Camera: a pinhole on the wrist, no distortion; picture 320 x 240 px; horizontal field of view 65.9 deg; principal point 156.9 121.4 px. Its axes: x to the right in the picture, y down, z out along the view. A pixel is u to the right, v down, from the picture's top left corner.
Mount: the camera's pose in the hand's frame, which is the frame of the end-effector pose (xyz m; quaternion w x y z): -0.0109 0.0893 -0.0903 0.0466 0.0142 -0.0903 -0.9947
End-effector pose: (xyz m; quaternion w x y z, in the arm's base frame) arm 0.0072 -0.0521 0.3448 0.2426 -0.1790 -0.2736 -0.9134
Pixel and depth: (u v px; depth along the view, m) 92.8 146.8 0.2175
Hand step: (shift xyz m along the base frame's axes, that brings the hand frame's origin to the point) 0.0532 -0.0198 0.1654
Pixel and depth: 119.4 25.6 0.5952
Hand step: 0.2914 -0.0609 0.5521
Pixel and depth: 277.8 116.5 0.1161
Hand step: 0.1210 -0.0403 0.0286
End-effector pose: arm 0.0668 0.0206 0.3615 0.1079 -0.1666 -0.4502 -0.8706
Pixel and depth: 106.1 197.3 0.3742
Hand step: 0.0175 0.2146 0.2238
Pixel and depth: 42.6 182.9 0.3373
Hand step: -0.0509 0.1607 0.2555
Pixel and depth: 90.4 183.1 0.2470
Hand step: 0.0109 0.0881 0.1683
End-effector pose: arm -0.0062 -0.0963 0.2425 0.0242 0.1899 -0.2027 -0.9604
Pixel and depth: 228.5 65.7 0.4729
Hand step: 0.0214 -0.0874 0.4658
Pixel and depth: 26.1 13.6 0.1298
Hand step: -0.0602 -0.1550 0.0767
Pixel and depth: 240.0 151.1 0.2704
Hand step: 0.0303 -0.0072 0.2291
